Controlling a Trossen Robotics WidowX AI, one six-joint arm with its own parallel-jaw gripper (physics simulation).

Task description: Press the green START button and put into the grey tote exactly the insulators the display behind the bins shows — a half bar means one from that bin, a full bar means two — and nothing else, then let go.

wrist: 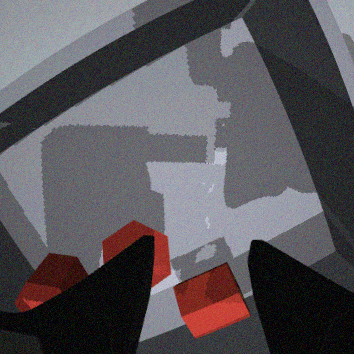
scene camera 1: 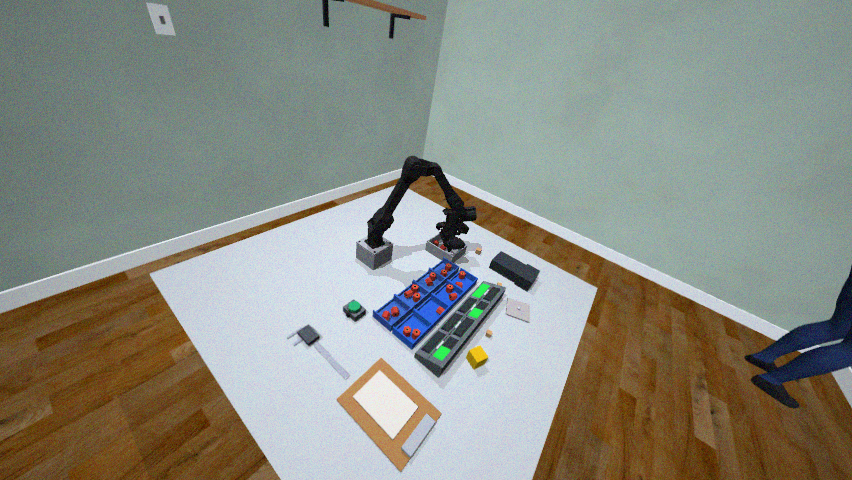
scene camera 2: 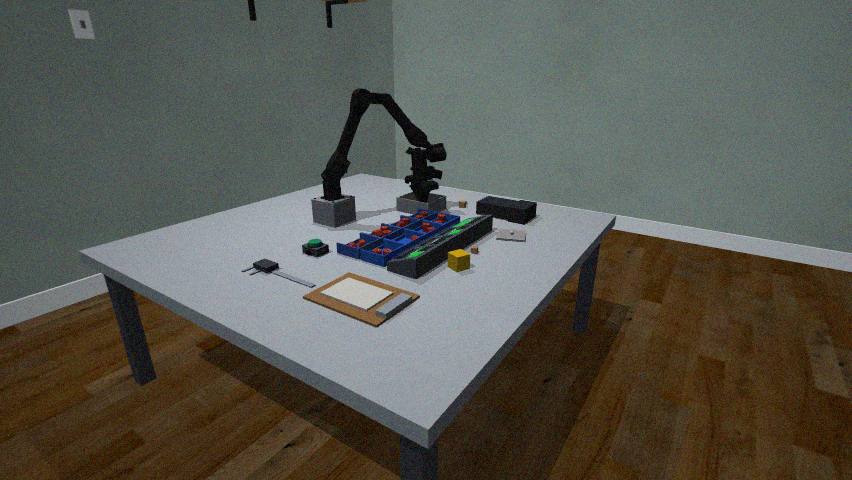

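The grey tote (scene camera 1: 440, 252) (scene camera 2: 410, 205) (wrist: 100, 72) stands beyond the far end of the blue bins (scene camera 1: 430, 310) (scene camera 2: 405, 239), which hold red insulators. My gripper (scene camera 1: 451, 244) (scene camera 2: 422, 197) (wrist: 201, 248) points down into the tote, partly open and empty. In the wrist view, three red insulators lie in the tote: one (wrist: 212, 300) below the gap between the fingers, one (wrist: 127, 245) partly behind the left finger, one (wrist: 50, 277) further left. The display (scene camera 1: 430, 361) (scene camera 2: 417, 266) behind the bins shows three green areas; the one nearest the tote looks largest. The green START button (scene camera 1: 354, 306) (scene camera 2: 314, 242) stands left of the bins.
A black box (scene camera 1: 513, 270) (scene camera 2: 505, 209), a pale plate (scene camera 1: 517, 310) (scene camera 2: 511, 236) and a yellow cube (scene camera 1: 476, 357) (scene camera 2: 459, 260) lie beyond the display, with small wooden cubes. A caliper (scene camera 1: 332, 358) (scene camera 2: 292, 277) and a clipboard (scene camera 1: 358, 409) (scene camera 2: 361, 316) lie in front. A person's legs (scene camera 1: 816, 342) show at right.
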